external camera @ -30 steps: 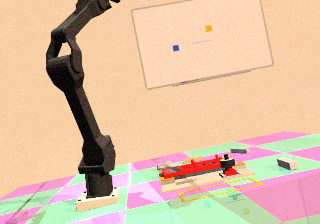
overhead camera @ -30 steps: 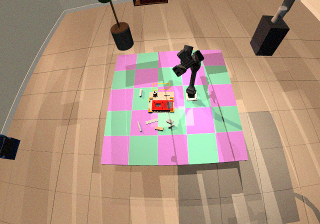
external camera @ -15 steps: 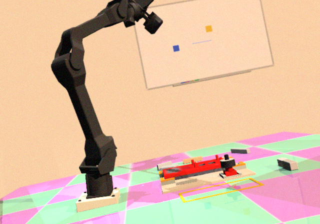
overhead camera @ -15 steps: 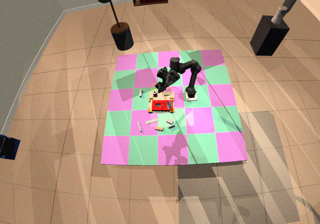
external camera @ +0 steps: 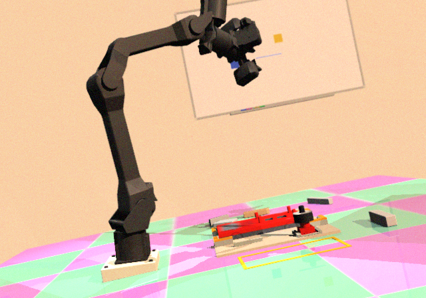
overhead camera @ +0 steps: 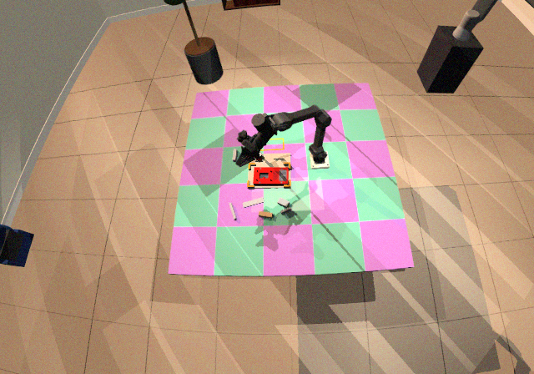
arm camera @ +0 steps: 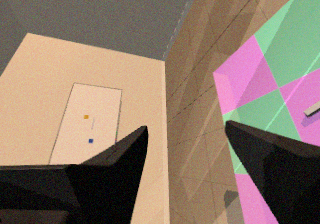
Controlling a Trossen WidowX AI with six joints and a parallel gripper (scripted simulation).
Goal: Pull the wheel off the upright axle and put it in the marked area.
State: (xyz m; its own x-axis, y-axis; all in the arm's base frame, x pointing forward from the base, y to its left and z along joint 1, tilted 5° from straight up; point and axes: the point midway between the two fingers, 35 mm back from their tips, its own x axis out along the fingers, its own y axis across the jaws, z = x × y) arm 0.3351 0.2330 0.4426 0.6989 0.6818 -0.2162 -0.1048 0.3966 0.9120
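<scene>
My gripper tip is 3 cm past the wheel, 29 cm to the left of it and 39 cm above it.
</scene>
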